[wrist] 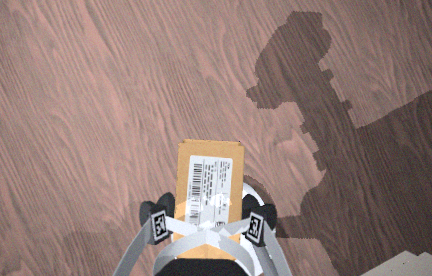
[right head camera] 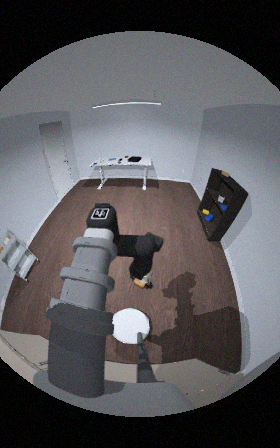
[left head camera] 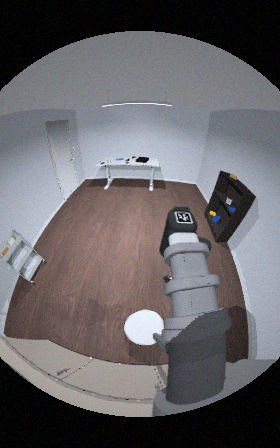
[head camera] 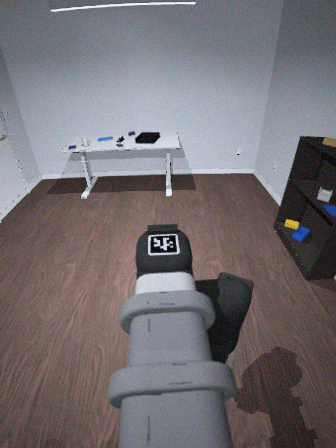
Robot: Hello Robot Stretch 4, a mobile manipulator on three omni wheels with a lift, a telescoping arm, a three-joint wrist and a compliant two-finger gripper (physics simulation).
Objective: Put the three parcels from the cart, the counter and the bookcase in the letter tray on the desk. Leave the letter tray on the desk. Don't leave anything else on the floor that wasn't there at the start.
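Places are measured from the robot's base along level axes (x right, y back, z down), in centimetres.
Pixels of known places: gripper, between the fingertips: [wrist: 208, 209] [right head camera: 140, 282]; robot's base, origin of its link: [right head camera: 130, 325] [left head camera: 143, 326].
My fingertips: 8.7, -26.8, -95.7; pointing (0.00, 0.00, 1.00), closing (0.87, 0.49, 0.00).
Note:
For each thing: its top centre in the pictures, then the offset to it from my fingertips, as dx, dy, dz. "pt": a spot on its surface instead. Level surfaces: height alone.
- brown cardboard parcel, centre of its top: [wrist: 208, 201] [right head camera: 142, 275] +0.9, -1.5, -5.1
- white desk, height of its surface: dz +26.4
- cart, a spot on its surface: [left head camera: 22, 257] [right head camera: 16, 256] pt -175.0, -18.3, +52.4
My gripper [wrist: 208, 209] [right head camera: 142, 280] is shut on a brown cardboard parcel [wrist: 210, 182] [right head camera: 140, 283] with a white barcode label, held above the floor. The black letter tray [head camera: 148, 138] [left head camera: 142, 160] [right head camera: 134, 159] is on the right part of the white desk [head camera: 171, 142] at the far wall. An orange-brown parcel [head camera: 330, 142] [left head camera: 233, 177] [right head camera: 225, 174] lies on top of the dark bookcase [head camera: 308, 162] [left head camera: 220, 235] [right head camera: 214, 232] at the right. Orange-brown shapes show on the cart [left head camera: 22, 257] [right head camera: 17, 257] at the left; their details are too small to tell.
Blue and dark small items lie on the desk left of the tray. Yellow, blue and white items are on the bookcase shelves. The beige counter [left head camera: 100, 377] is along the near edge. A white disc [left head camera: 144, 327] [right head camera: 131, 326] shows low beside the arm.

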